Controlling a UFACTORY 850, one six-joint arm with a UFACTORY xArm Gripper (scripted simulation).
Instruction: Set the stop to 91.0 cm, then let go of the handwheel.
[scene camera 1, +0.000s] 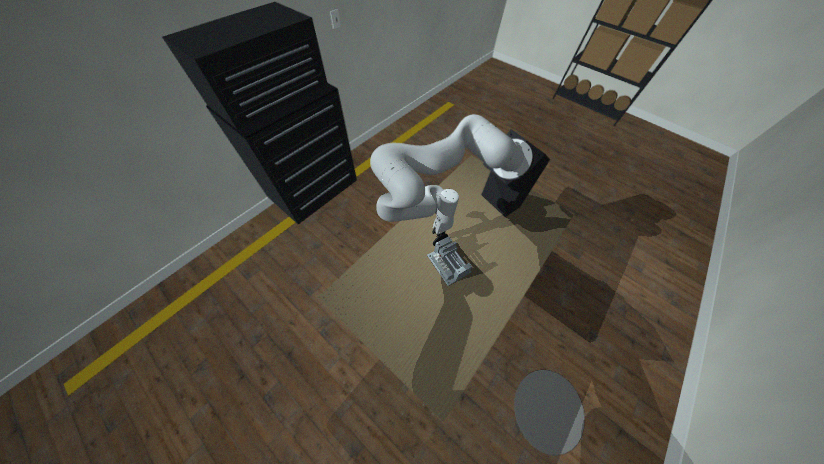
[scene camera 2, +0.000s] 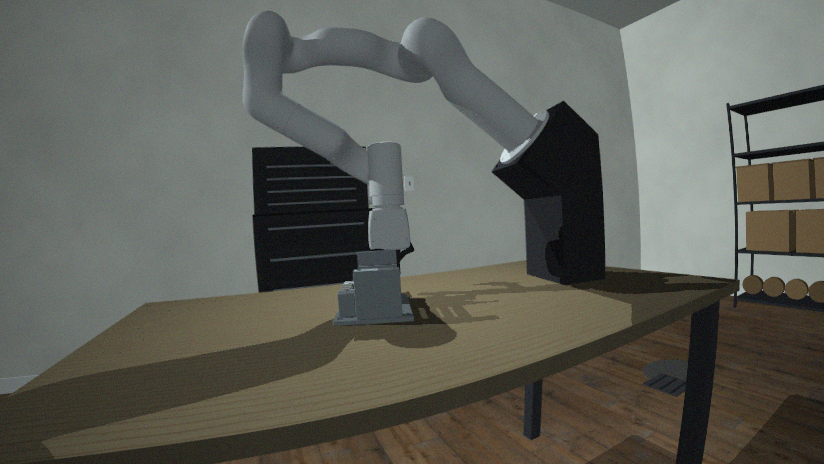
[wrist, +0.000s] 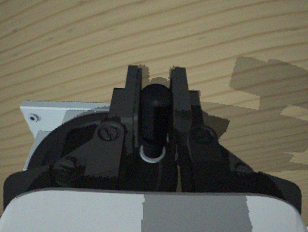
Scene:
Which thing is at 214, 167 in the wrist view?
My gripper.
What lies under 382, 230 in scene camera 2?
My gripper.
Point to a black crank knob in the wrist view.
At 155, 99

